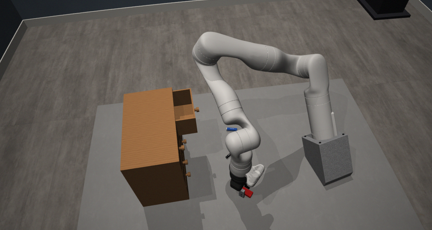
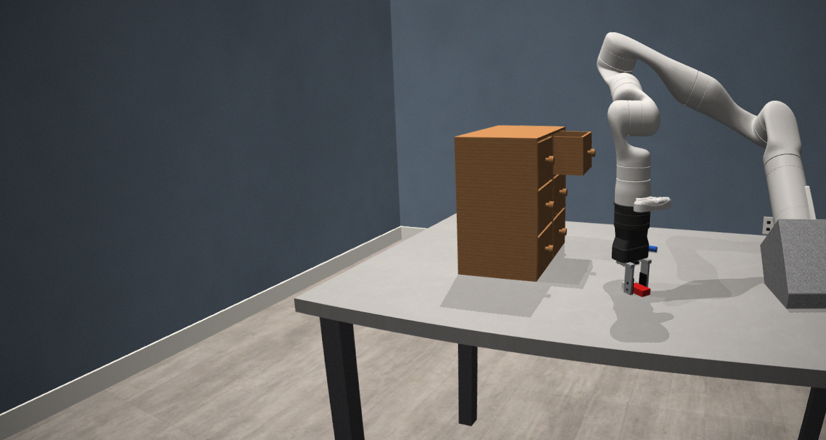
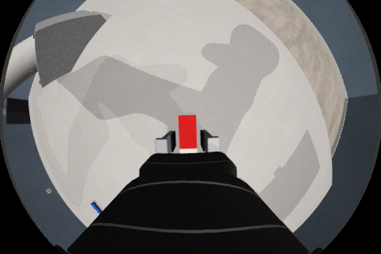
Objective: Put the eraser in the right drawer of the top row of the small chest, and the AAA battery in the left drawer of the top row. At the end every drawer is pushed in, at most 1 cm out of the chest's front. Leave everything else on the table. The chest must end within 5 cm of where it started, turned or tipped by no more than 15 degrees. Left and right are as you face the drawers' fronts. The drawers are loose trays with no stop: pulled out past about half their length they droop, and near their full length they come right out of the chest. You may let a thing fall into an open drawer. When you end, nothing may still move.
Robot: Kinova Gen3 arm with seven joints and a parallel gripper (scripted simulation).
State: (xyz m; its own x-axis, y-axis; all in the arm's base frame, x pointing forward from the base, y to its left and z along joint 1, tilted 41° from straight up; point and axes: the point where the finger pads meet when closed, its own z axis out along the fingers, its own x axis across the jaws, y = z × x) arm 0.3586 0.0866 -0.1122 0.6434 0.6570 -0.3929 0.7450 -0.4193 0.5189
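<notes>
Right now my hand is 170 mm to the left of the thin black battery, 30 mm short of it and 10 mm above it. Round my hand: thicker blue battery (300 mm to the right, 10 mm below); white eraser (10 mm below).
</notes>
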